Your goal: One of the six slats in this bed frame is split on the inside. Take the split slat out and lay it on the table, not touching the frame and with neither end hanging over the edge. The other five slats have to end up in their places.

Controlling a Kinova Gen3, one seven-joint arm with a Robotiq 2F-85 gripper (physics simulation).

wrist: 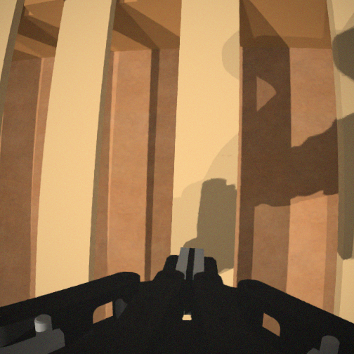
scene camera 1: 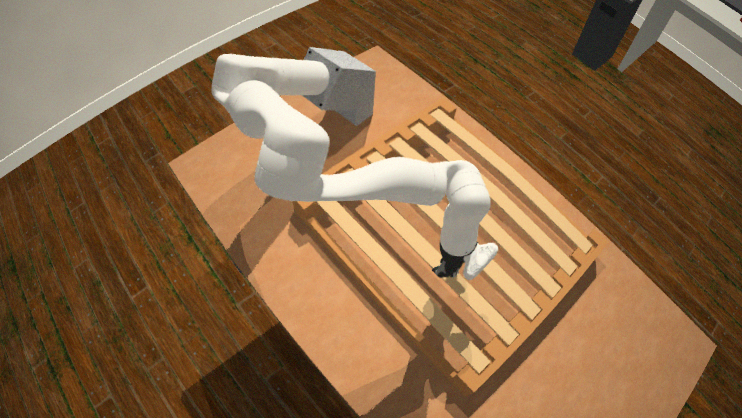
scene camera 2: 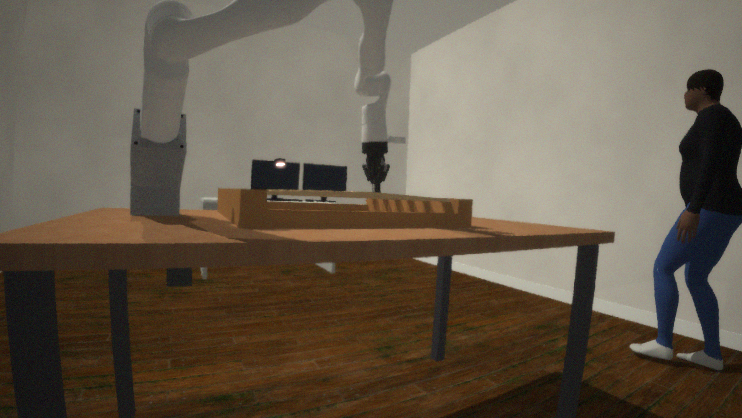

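The bed frame [scene camera 1: 469, 381] [scene camera 2: 337, 220] lies on the table with six pale slats across it, their visible ends in the notches. The outermost slat [scene camera 1: 379, 255] is on the lower-left side in scene camera 1. My gripper [scene camera 1: 438, 273] [scene camera 2: 376, 187] [wrist: 191, 262] points down, shut and empty. Its fingertips are over the second slat from that side [scene camera 1: 488, 315] [wrist: 207, 75], at or very near its top; contact cannot be told. In the wrist view they are toward this slat's left edge. No split shows on the visible slat surfaces. The arm hides parts of several slats.
The wooden table [scene camera 1: 643, 332] [scene camera 2: 545, 234] extends past the frame on several sides. The grey robot base [scene camera 1: 348, 85] [scene camera 2: 155, 181] stands behind the frame's far end. A person [scene camera 2: 708, 166] stands beyond the table. Two monitors [scene camera 2: 275, 175] [scene camera 2: 325, 177] are in the background.
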